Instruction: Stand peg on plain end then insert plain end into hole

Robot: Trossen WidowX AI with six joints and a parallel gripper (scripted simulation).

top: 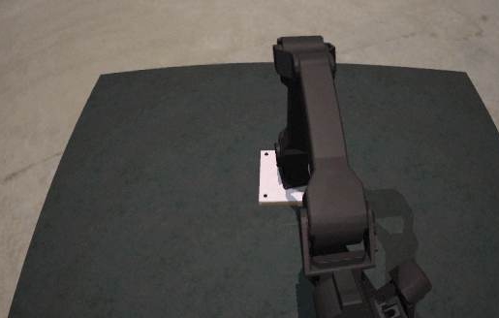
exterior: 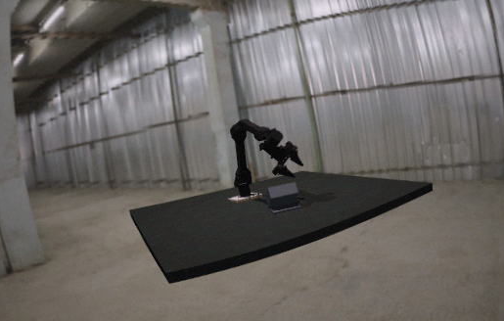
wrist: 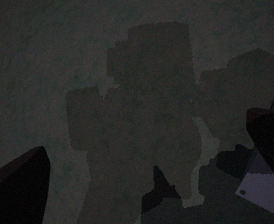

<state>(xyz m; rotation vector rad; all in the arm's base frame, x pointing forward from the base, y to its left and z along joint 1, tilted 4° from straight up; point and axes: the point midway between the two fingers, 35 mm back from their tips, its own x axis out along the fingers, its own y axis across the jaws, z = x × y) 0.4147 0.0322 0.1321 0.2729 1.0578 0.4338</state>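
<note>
My gripper tip is now 150 mm past the red peg, 140 mm above it and 20 mm to the right of it. Also, from my gripper tip: sloped grey panel (120 mm to the right, 90 mm below, 10 mm behind).
</note>
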